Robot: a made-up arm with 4 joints.
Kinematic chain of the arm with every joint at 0, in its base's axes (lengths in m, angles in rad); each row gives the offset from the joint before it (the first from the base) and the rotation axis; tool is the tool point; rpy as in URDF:
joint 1: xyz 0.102 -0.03 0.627 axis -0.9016 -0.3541 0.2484
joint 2: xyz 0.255 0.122 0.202 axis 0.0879 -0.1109 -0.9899
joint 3: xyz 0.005 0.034 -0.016 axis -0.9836 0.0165 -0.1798
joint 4: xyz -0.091 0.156 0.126 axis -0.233 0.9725 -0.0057
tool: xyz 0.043 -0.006 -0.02 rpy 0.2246 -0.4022 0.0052
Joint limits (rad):
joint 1: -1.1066..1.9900
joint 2: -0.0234..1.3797
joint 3: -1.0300..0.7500
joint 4: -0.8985..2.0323
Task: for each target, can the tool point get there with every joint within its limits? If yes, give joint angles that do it. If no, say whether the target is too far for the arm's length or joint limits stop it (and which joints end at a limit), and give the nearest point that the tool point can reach.
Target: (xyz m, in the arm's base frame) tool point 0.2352 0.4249 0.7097
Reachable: yes | joints 0.6055 0.4391 0.1295 1.7652
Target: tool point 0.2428 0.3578 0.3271
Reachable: yes | joints 1.6740 0.7158 0.3085 1.4446
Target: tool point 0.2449 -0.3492 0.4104
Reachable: no: joint limits stop it (at a limit: joint 1, joint 2, joint 3, joint 4) | nearest point 0.3967 -0.3151 0.8023 | short by 0.422 m
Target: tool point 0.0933 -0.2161 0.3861
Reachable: no: joint limits stop it (at a limit: joint 1, joint 2, joint 3) | nearest point 0.1851 0.1145 0.2614 | short by 0.365 m
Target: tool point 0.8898 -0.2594 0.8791
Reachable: no: too far | nearest point 0.6432 -0.1775 0.7914 | short by 0.274 m
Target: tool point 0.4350 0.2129 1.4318
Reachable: no: too far | nearest point 0.4068 0.1498 1.0240 | short by 0.414 m
